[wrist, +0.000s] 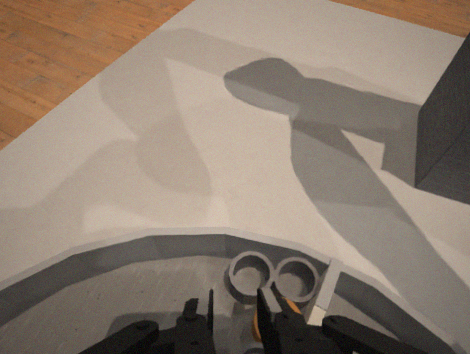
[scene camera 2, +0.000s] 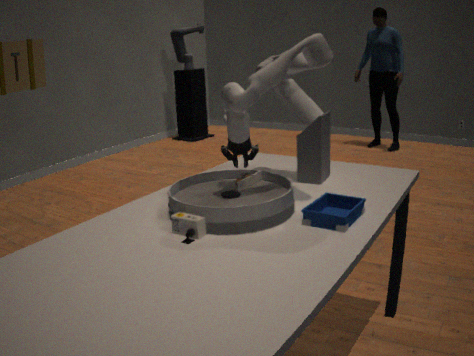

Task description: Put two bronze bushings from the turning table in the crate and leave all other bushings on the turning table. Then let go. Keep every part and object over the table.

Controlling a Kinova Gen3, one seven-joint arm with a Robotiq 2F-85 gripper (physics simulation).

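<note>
The round grey turning table stands on the table. In the wrist view, a bronze bushing shows as an orange rim, partly hidden behind the right finger. Two grey bushings stand upright side by side near the wall, and part of another grey one shows at the bottom edge. A second bronze bushing cannot be made out. My gripper points down above the turning table, partly open, with nothing between its fingers. The blue crate stands to the right in the scene view.
A pale divider bar crosses the turning table beside the bushings. A small white box device stands at its near side. The robot's grey base stands behind. A person stands beyond the table.
</note>
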